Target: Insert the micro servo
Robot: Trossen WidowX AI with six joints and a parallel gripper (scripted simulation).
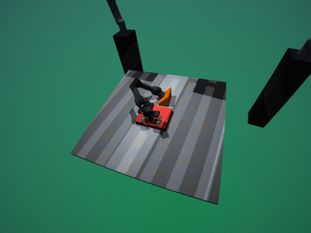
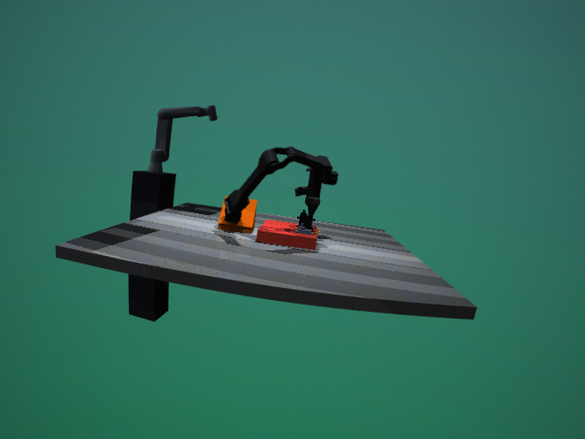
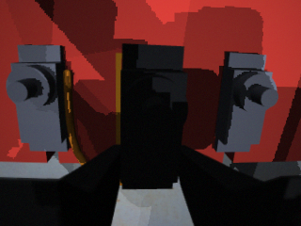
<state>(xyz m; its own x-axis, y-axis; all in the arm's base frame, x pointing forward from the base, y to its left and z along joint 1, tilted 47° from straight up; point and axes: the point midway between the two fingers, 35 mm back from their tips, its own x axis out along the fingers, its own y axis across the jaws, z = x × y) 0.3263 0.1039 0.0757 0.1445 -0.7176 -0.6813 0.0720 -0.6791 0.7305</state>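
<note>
Right now the red deck is 12 cm behind my gripper tip, 8 cm below it and 1 cm to the right of it.
</note>
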